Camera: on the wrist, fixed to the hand. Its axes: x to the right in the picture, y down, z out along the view.
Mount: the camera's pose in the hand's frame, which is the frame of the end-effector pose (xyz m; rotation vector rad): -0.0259 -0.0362 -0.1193 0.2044 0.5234 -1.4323
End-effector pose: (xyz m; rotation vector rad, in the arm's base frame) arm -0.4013 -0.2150 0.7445 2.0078 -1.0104 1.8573
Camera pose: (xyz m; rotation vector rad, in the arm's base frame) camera -0.4722 -0.1094 0.7509 1.3855 0.6766 1.3862
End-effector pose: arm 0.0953 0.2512 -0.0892 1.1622 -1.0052 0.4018
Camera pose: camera 0.1609 0.3495 -0.1367 1.5482 0.4407 -0.3572
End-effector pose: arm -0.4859 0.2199 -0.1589 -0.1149 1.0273 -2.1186
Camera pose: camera -0.5350 0.3269 -0.2075 0.1584 -0.7078 2.3056
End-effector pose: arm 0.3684 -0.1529 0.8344 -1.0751 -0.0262 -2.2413
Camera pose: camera 0.2774 -0.1437 0.7458 0.1499 0.7369 2.4590
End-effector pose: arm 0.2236 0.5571 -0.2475 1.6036 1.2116 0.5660
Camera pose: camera 0.1007 0.5850 -0.2293 0.3738 2.4313 -0.1214
